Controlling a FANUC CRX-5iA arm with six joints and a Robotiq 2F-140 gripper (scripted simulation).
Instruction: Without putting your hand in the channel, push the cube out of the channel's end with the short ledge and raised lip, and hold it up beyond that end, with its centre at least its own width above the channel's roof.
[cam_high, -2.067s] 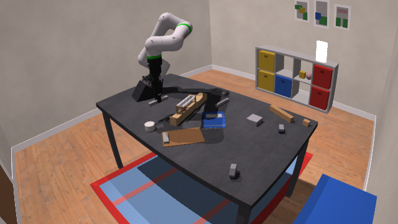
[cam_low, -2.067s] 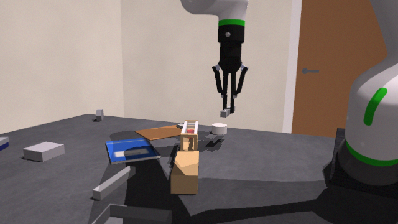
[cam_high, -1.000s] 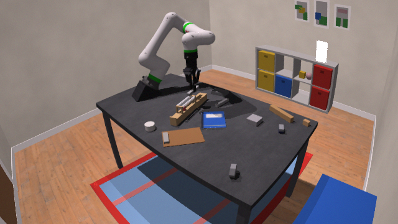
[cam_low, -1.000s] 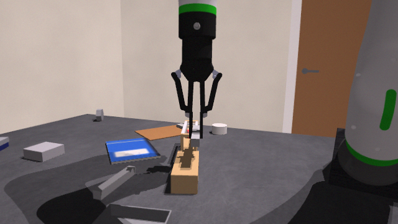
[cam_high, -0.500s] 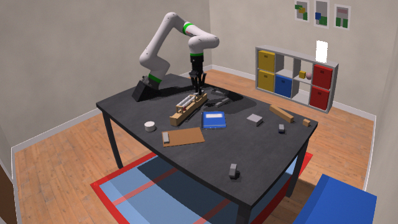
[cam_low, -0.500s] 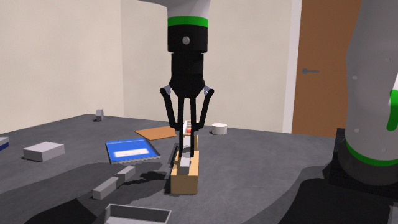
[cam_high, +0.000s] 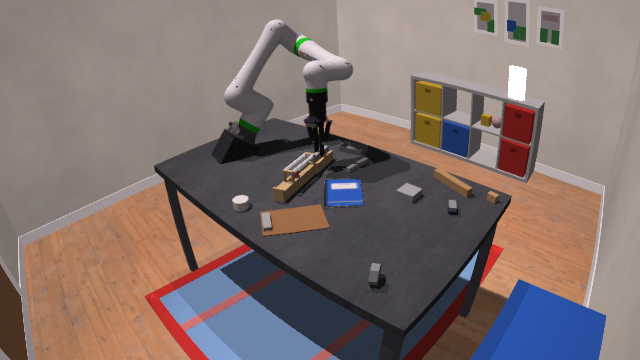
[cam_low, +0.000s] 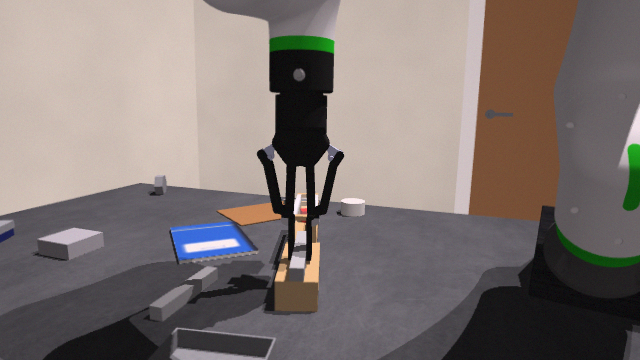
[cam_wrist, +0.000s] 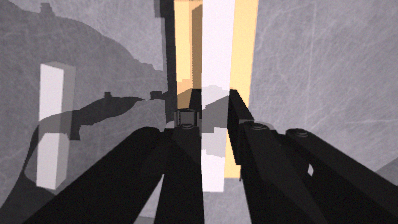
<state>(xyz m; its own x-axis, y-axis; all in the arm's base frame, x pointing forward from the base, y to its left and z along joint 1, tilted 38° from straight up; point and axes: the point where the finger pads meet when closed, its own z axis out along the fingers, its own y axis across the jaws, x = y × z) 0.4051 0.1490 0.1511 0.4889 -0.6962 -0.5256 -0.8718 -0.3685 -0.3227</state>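
Now: the pale grey stick 12 cm ahead of my hand, 12 cm to the left of it and 7 cm below it. Also, from my hand: wooden channel (9 cm ahead, 16 cm to the right, 3 cm below); then red cube (11 cm ahead, 19 cm to the right, 3 cm below); then tray (4 cm behind, 22 cm to the left, 8 cm below).
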